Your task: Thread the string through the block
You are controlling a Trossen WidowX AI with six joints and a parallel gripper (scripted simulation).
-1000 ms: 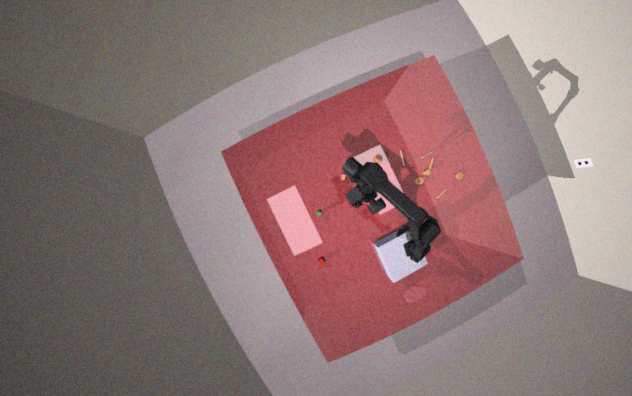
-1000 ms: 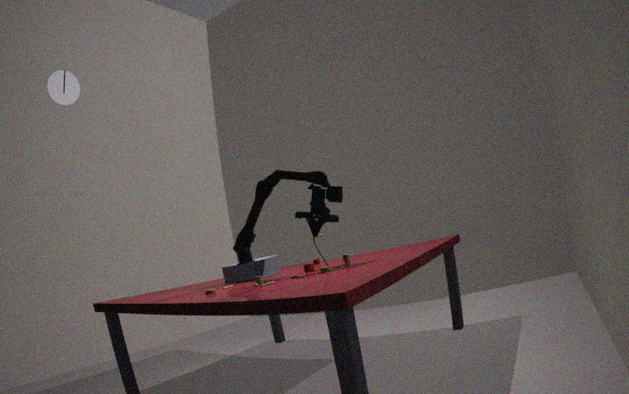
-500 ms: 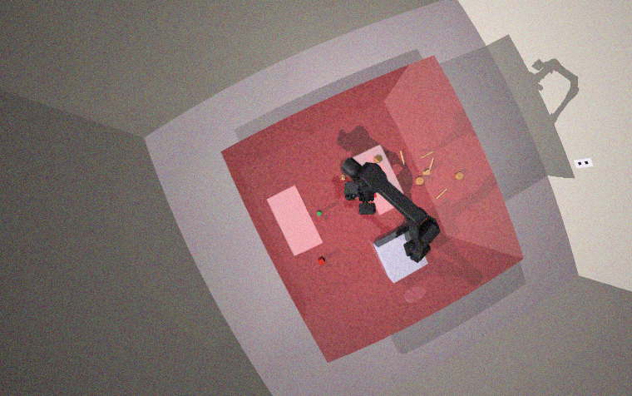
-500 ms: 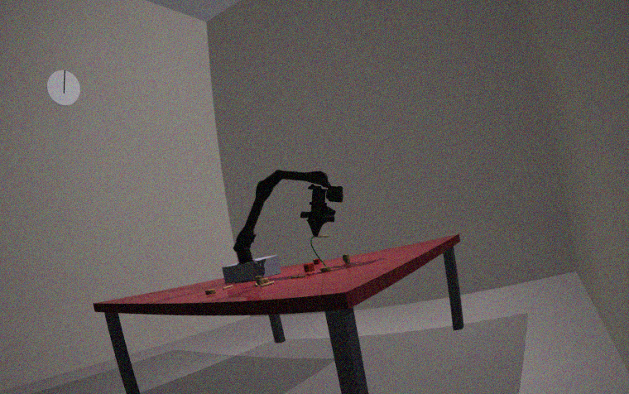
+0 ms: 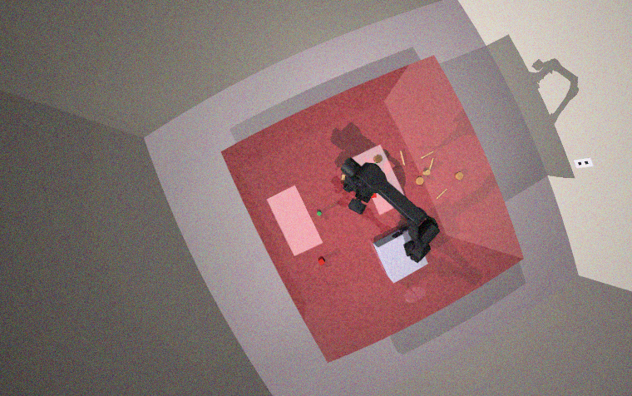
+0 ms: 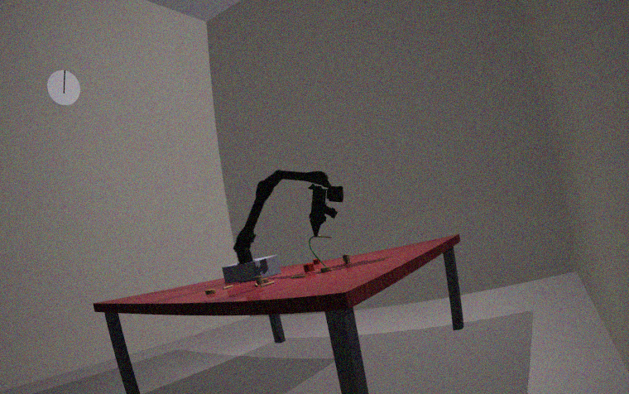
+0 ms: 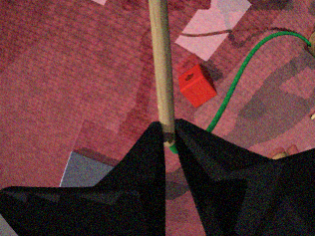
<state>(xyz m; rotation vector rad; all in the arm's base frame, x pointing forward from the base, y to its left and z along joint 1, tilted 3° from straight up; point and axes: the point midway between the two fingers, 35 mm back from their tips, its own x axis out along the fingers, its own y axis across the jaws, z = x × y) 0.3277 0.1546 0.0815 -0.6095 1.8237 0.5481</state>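
My gripper tip is 1 cm short of the thin wooden stick and 1 cm to the right of it. From my gripper tip the other things lie so: tan cube (11 cm ahead, 4 cm to the left, 12 cm below); small red piece (25 cm behind, 28 cm to the left, 13 cm below); round wooden button (14 cm ahead, 16 cm to the right, 13 cm below).
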